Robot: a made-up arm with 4 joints. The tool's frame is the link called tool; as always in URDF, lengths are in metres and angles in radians.
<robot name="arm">
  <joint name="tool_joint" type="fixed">
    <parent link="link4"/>
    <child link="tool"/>
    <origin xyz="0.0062 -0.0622 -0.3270" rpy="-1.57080 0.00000 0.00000"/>
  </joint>
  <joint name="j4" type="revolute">
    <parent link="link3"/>
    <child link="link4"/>
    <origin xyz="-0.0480 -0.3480 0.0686" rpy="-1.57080 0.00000 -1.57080"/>
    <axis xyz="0 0 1"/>
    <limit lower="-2.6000" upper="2.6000" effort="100" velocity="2.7"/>
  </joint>
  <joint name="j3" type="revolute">
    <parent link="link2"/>
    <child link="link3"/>
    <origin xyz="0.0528 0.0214 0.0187" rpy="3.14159 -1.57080 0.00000"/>
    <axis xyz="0 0 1"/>
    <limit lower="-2.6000" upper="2.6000" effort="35" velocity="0.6"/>
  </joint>
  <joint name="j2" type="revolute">
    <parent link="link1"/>
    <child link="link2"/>
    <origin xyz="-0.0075 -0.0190 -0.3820" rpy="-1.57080 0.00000 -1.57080"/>
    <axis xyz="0 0 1"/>
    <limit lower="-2.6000" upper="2.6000" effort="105" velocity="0.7"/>
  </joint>
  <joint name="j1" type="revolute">
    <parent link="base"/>
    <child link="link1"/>
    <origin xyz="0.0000 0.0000 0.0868" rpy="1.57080 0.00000 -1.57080"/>
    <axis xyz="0 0 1"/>
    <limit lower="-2.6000" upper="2.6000" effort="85" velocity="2.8"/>
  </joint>
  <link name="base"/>
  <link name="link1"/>
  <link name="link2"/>
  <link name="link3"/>
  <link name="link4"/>
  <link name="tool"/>
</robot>
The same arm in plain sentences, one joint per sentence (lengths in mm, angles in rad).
The arm has four revolute joints in a row. What follows holds with every joint at zero, and every direction is one of the base frame's.
Joint 1 is mounted 86.8 mm along +z from the base frame's origin and rotates about -x, from -2.6 to 2.6 rad.
Joint 2 is mounted 382 mm along +x and 7.5 mm along +y and 19 mm along -z from joint 1 and rotates about -y, from -2.6 to 2.6 rad.
Joint 3 is mounted 21.4 mm along +x and 18.7 mm along -y and 52.8 mm along -z from joint 2 and rotates about -z, from -2.6 to 2.6 rad.
Joint 4 is mounted 348 mm along +x and 48 mm along +y and 68.6 mm along -z from joint 3 and rotates about -y, from -2.6 to 2.6 rad.
The tool frame, which is the frame that the pose is given for, is mounted 6.2 mm along +x and 327 mm along +y and 62.2 mm along -z from joint 4; its axes are the base frame's turned by roll 0, pitch 0 and yaw 0 rad (as in URDF: about the fixed x, then y, then z).

